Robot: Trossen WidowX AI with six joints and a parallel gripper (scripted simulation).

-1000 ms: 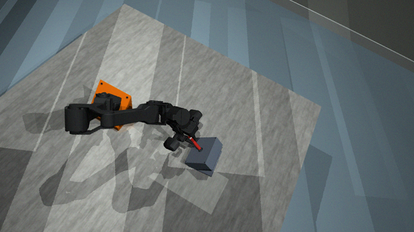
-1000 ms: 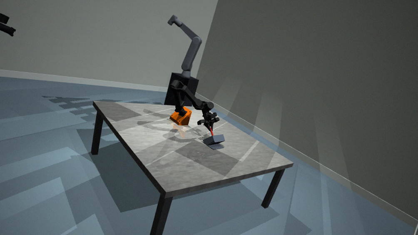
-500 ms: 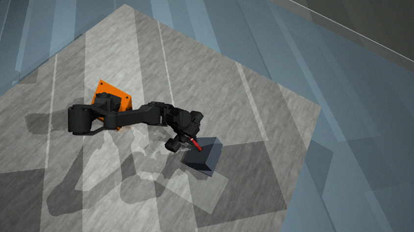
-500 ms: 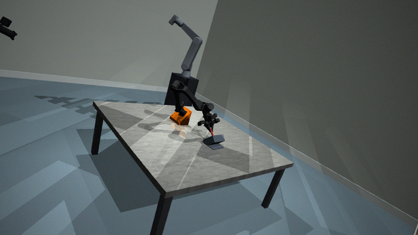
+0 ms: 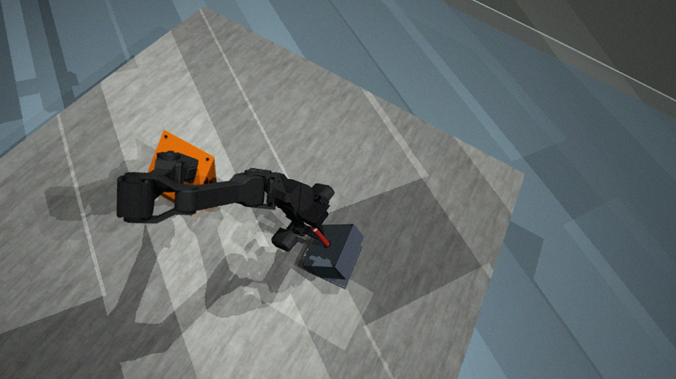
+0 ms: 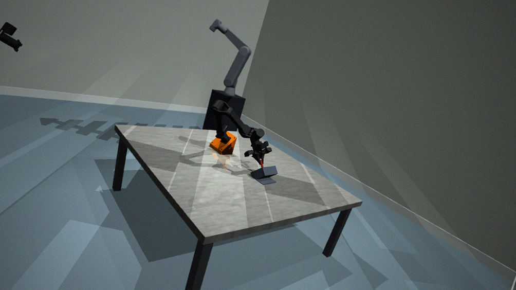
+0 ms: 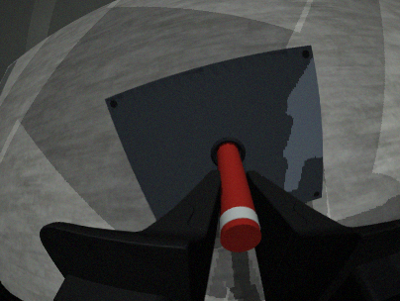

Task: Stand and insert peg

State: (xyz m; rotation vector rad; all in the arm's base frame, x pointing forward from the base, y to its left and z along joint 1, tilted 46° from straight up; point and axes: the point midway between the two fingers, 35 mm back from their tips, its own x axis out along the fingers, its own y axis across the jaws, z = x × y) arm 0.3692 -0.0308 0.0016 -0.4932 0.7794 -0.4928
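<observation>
Now: gripper tip 4 cm short of the grey sloped panel and 4 cm above it. From my gripper tip the other things lie so: red peg (1 cm behind, 1 cm above).
</observation>
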